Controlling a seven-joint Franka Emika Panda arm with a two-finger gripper.
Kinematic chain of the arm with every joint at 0, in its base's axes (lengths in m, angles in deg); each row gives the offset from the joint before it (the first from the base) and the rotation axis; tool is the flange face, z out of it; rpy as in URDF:
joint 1: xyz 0 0 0.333 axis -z
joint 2: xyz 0 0 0 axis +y
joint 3: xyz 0 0 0.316 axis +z
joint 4: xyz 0.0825 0 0 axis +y
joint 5: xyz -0.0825 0 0.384 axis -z
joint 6: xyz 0 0 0 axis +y
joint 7: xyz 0.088 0 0 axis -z
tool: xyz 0 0 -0.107 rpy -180 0 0
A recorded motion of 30 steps. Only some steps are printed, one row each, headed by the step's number.
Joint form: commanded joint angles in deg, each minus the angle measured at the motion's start. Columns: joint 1, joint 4, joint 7, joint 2, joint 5, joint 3, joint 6.
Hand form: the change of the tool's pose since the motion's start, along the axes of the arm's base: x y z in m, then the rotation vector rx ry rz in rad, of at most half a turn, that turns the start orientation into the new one. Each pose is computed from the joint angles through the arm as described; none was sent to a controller.
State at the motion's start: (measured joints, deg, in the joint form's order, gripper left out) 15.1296 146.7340 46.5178 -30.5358 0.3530 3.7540 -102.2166
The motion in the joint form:
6: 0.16 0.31 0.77 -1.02 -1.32 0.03 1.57
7: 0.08 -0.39 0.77 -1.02 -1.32 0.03 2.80
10: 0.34 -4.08 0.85 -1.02 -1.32 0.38 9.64
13: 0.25 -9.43 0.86 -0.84 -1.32 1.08 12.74
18: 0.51 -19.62 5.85 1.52 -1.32 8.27 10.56
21: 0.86 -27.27 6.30 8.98 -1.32 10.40 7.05
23: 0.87 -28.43 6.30 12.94 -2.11 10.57 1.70
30: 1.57 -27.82 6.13 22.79 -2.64 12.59 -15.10
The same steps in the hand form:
6: -0.0059 0.0025 0.0021 0.0188 0.0107 -0.0264
7: -0.0059 0.0031 0.0063 0.0207 0.0197 -0.0251
10: -0.0077 0.0051 0.0281 0.0287 0.0744 -0.0263
13: 0.0030 0.0098 0.0652 0.0157 0.0407 -0.0120
18: 0.0448 0.0597 0.1297 -0.0826 -0.1184 0.0207
21: 0.0941 0.0715 0.1432 -0.0751 -0.1845 0.0550
23: 0.1217 0.0705 0.1305 -0.0496 -0.2328 0.0582
30: 0.1828 0.0736 0.0694 -0.0100 -0.3501 0.0794

